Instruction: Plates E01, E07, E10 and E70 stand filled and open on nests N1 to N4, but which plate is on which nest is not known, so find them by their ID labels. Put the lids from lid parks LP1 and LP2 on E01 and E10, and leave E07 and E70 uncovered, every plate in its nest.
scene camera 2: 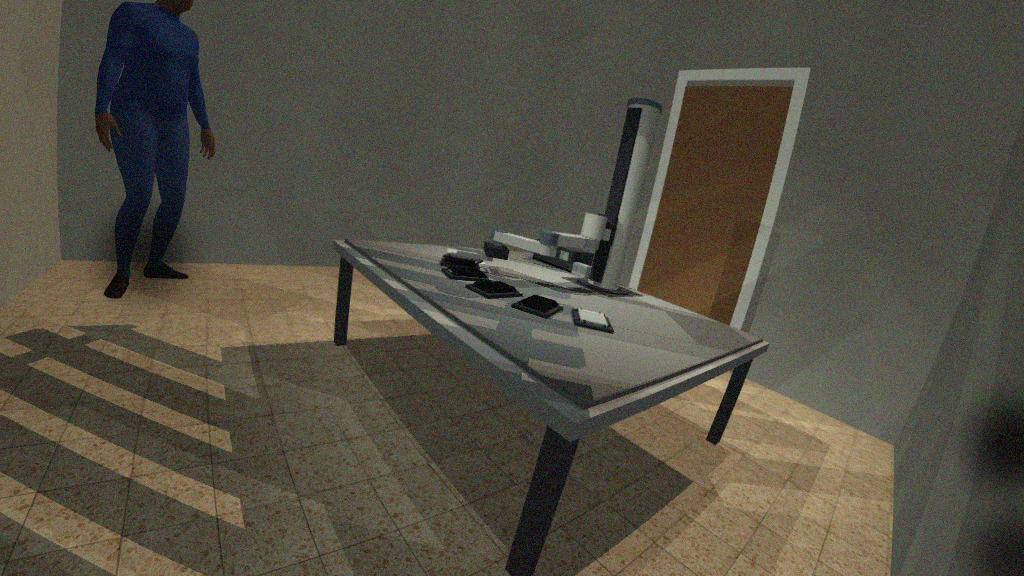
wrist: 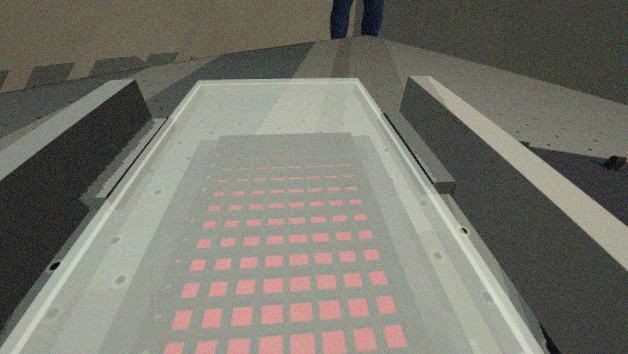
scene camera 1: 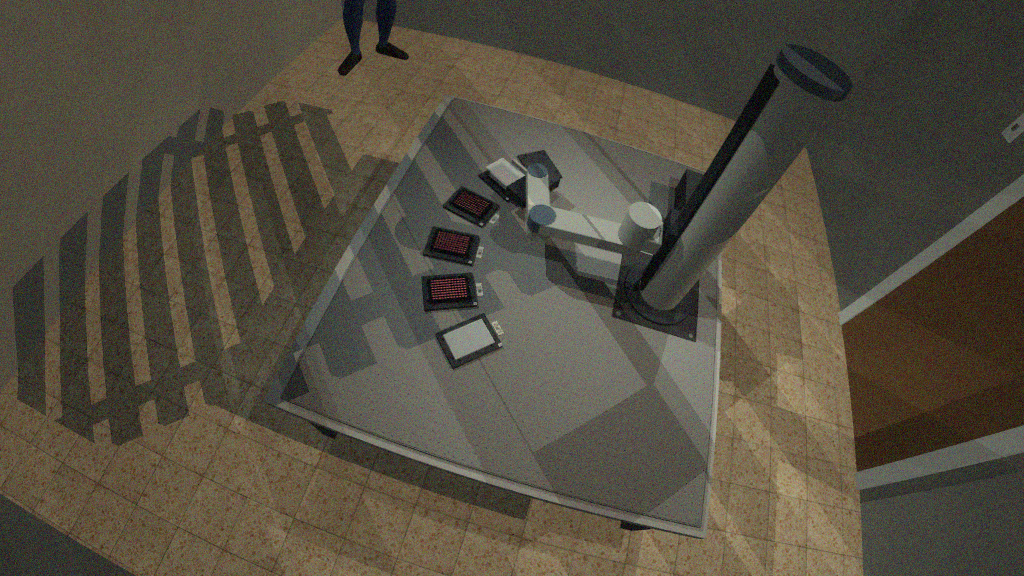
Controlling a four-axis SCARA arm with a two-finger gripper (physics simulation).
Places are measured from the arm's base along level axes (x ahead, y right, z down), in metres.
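Pixels of known places: gripper, fingertip midpoint: [scene camera 2: 456, 250] [wrist: 278, 101] [scene camera 1: 501, 167]; arm's base, origin of the base link: [scene camera 2: 601, 289] [scene camera 1: 657, 294].
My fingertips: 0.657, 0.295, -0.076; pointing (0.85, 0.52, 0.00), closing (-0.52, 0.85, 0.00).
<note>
Ahead of a thing's pixels: the offset from my fingertips to its top centre, as dx, dy, dz. "spot": to the spot under its first point. Level surfaces: height alone.
My gripper [scene camera 1: 504, 176] [wrist: 278, 101] is shut on a clear lid {-0.021, -0.013, +0.004} [scene camera 1: 505, 169] [wrist: 280, 107], with a finger along each long side. The lid is level above a plate with red wells [wrist: 299, 260], which shows through it in the wrist view; a gap seems to remain between them. Three open plates with red wells {+0.055, -0.176, +0.037} [scene camera 1: 471, 204] {+0.060, -0.364, +0.037} [scene camera 1: 452, 242] {+0.008, -0.534, +0.037} [scene camera 1: 449, 289] sit in dark nests in an arc. A second pale lid {-0.103, -0.671, +0.045} [scene camera 1: 469, 339] [scene camera 2: 592, 318] lies on a dark holder at the near end. Small white labels {spot: -0.035, -0.356, +0.061} [scene camera 1: 479, 252] {spot: -0.079, -0.492, +0.061} [scene camera 1: 479, 289] beside the holders are too small to read.
The arm's column [scene camera 1: 723, 193] [scene camera 2: 630, 200] stands at the table's right side, and its links [scene camera 1: 587, 224] reach over the table {dz +0.062} [scene camera 1: 587, 401] [scene camera 2: 665, 343]. A person in blue [scene camera 1: 370, 28] [scene camera 2: 153, 107] stands beyond the far edge. A door [scene camera 2: 723, 193] is behind the column.
</note>
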